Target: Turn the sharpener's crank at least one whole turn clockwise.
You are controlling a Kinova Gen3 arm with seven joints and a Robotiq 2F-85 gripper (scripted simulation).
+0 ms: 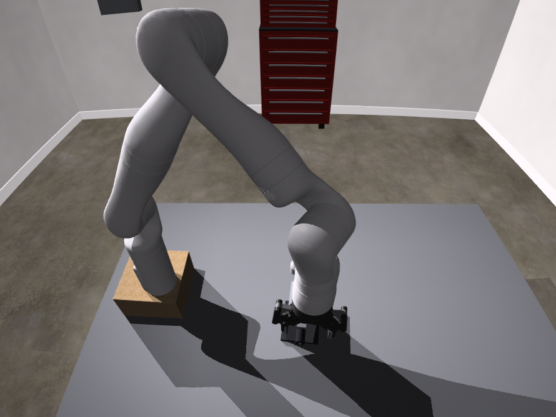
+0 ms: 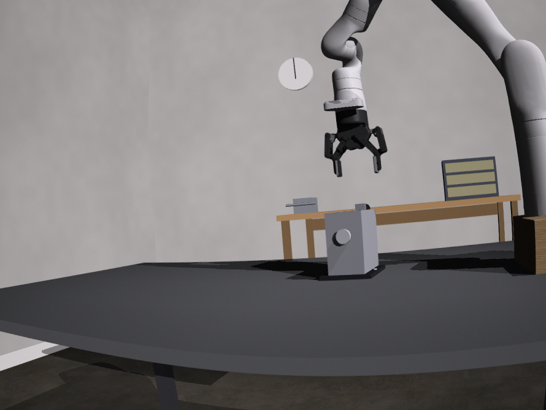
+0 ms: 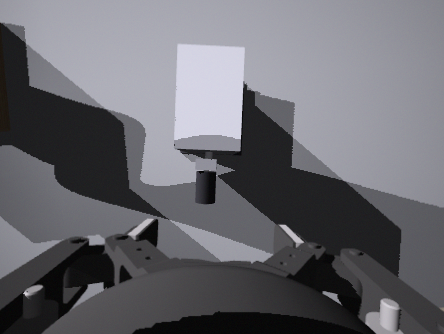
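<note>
The crank knob lies 8 cm below my hand, 3 cm to the left of it and 1 cm behind it. The rest, counted from my hand: sharpener crank (9 cm below, 3 cm to the left, 1 cm behind).
</note>
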